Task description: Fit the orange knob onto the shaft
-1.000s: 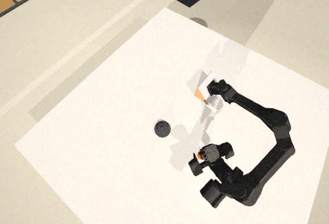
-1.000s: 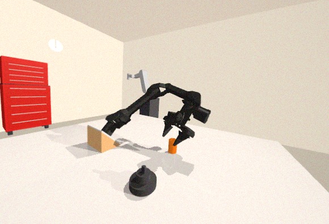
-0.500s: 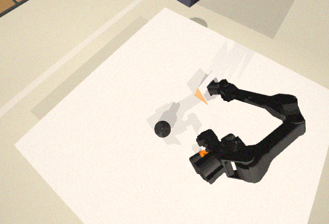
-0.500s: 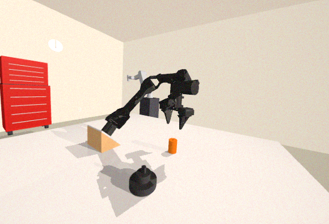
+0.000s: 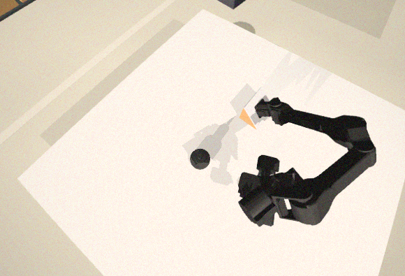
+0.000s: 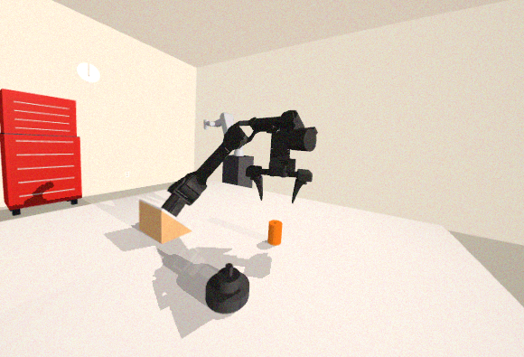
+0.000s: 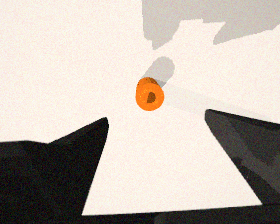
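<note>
My gripper tip is 100 mm above the orange knob. Round my gripper tip: round pedestal 220 mm to the right, 100 mm below, 40 mm ahead.
</note>
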